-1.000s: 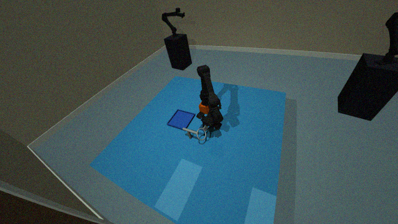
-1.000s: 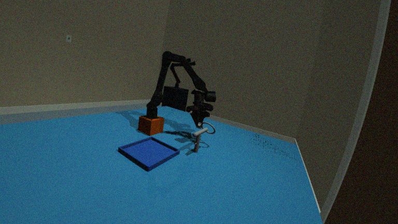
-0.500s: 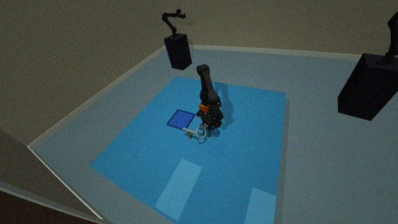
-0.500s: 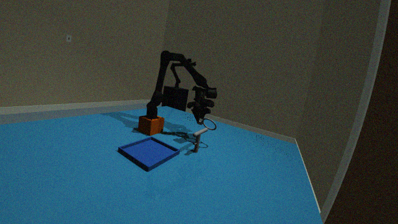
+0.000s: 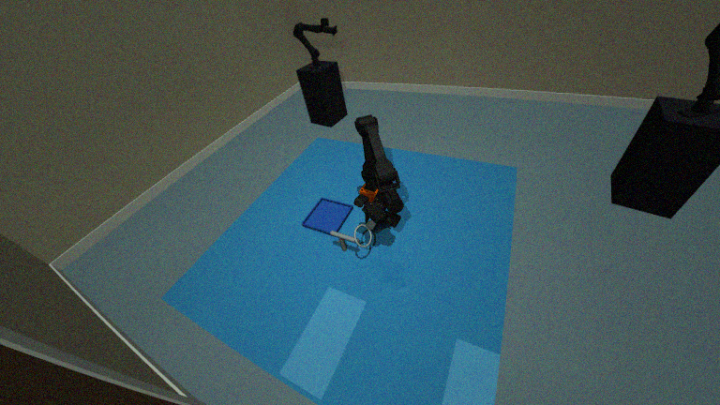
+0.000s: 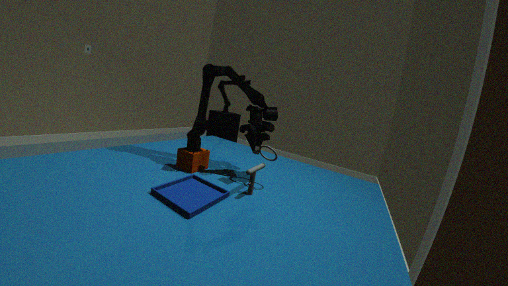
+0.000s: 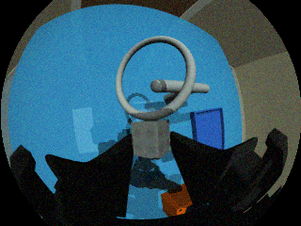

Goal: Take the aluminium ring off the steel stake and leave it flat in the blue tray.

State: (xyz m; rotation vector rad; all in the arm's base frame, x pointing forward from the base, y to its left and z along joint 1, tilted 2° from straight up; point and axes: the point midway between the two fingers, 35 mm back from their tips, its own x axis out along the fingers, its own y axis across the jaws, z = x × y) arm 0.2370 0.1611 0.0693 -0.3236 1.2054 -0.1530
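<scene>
Right now my gripper tip is 50 mm short of the aluminium ring, 10 mm to the right of it and 10 mm below it. From my gripper tip the other things lie so: blue tray (40 mm behind, 290 mm to the right, 130 mm below).
</scene>
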